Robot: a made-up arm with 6 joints. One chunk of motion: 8 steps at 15 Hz.
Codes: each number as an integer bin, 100 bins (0 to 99) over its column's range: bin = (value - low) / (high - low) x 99, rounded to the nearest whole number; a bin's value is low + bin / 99 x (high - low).
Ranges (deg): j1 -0.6..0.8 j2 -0.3..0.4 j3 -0.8..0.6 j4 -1..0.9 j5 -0.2..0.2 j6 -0.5..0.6
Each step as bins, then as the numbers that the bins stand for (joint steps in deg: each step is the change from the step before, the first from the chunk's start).
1 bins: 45 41 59 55 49 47
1 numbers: 0.036 -0.010 0.034 0.056 -0.002 0.022
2 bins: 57 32 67 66 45 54
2 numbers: 0.206 -0.074 0.147 0.267 -0.018 0.100
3 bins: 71 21 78 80 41 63
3 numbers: 0.404 -0.152 0.303 0.535 -0.034 0.200
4 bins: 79 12 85 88 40 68
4 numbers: 0.517 -0.215 0.402 0.689 -0.038 0.256
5 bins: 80 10 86 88 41 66
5 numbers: 0.531 -0.229 0.416 0.689 -0.034 0.233
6 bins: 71 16 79 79 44 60
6 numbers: 0.404 -0.187 0.317 0.516 -0.022 0.167
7 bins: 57 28 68 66 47 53
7 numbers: 0.206 -0.102 0.162 0.267 -0.010 0.089
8 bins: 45 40 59 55 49 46
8 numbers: 0.036 -0.017 0.034 0.056 -0.002 0.011
